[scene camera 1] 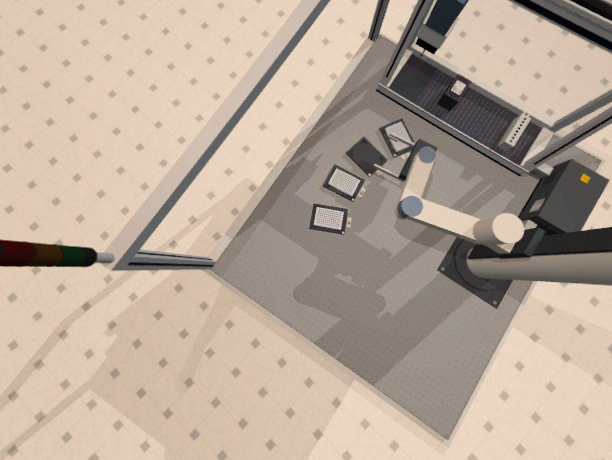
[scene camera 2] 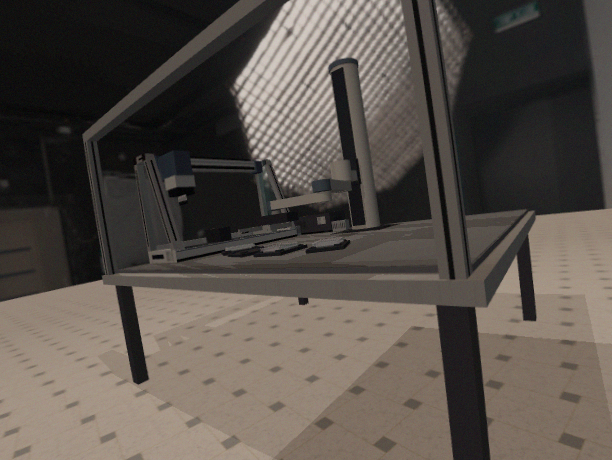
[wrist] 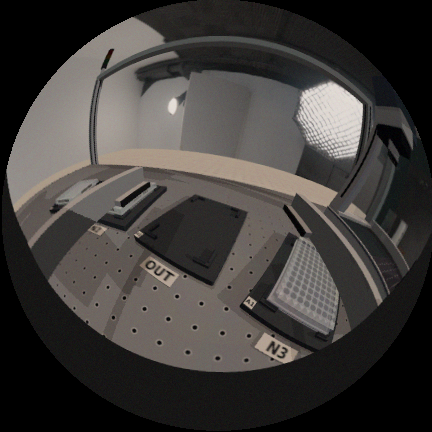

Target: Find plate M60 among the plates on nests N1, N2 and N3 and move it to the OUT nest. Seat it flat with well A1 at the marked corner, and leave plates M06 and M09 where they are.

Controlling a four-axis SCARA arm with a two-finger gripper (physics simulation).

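Places are measured from the arm's base along level axes (x back, y down, z right), in centimetres.
Where they show: gripper, fingertip midpoint: (scene camera 1: 381, 149) (scene camera 2: 253, 229) (wrist: 218, 185); arm's base, origin of the base link: (scene camera 1: 480, 261).
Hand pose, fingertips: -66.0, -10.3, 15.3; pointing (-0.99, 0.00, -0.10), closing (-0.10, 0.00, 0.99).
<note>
Each offset is from my fingertips to the top centre of the thing, as dx, dy, dz. "spot": to the spot under its first point. Level surfaces: height alone.
My gripper (scene camera 1: 383, 150) (wrist: 218, 185) is open and empty. Its fingers reach over the OUT and N3 nests, one above each. The OUT nest @(-4.3, +7.2, -2.4) (scene camera 1: 366, 156) (wrist: 197, 235) is a dark plate holder with no plate on it. A pale well plate @(+3.2, +6.4, +14.1) (scene camera 1: 401, 132) (wrist: 310, 285) lies on the N3 nest, partly behind the right finger in the wrist view. A second plate @(-6.2, +6.4, -19.6) (scene camera 1: 344, 182) lies on N2, mostly behind the left finger pad in the wrist view. A third plate @(-2.6, +6.4, -38.1) (scene camera 1: 329, 218) (wrist: 77, 191) (scene camera 2: 327, 242) lies on N1. No plate number is legible.
A railed deck @(dy +4.1) (scene camera 1: 480, 110) with a small dark block @(spot: +12.7, -3.0, +40.9) (scene camera 1: 456, 89) and a white perforated strip @(spot: +45.4, -0.3, +40.9) (scene camera 1: 517, 130) stands beyond N3. A dark box @(spot: +75.7, -2.5, +23.4) (scene camera 1: 567, 197) stands near the arm's column (scene camera 2: 362, 145). Frame posts (scene camera 2: 432, 125) rise at the table's corners.
</note>
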